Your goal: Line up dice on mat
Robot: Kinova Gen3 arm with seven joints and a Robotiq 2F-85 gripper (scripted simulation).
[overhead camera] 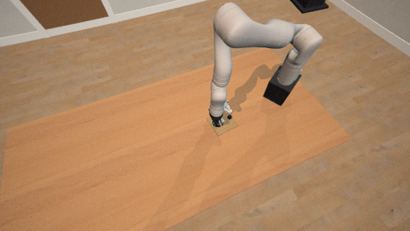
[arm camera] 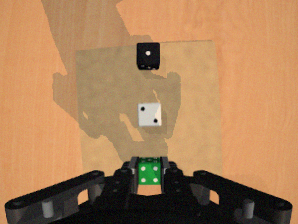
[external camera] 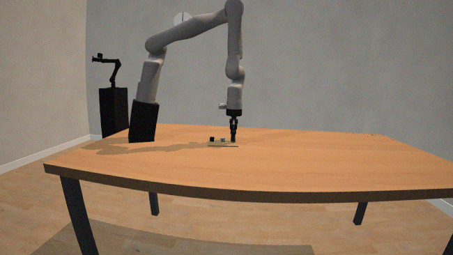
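My gripper is now 10 mm above the green die. The rest, counted from my hand: white die (50 mm behind, 10 mm to the right, 10 mm below); black die (100 mm behind, 20 mm to the right, 10 mm below); tan mat (50 mm behind, 10 mm to the right, 30 mm below).
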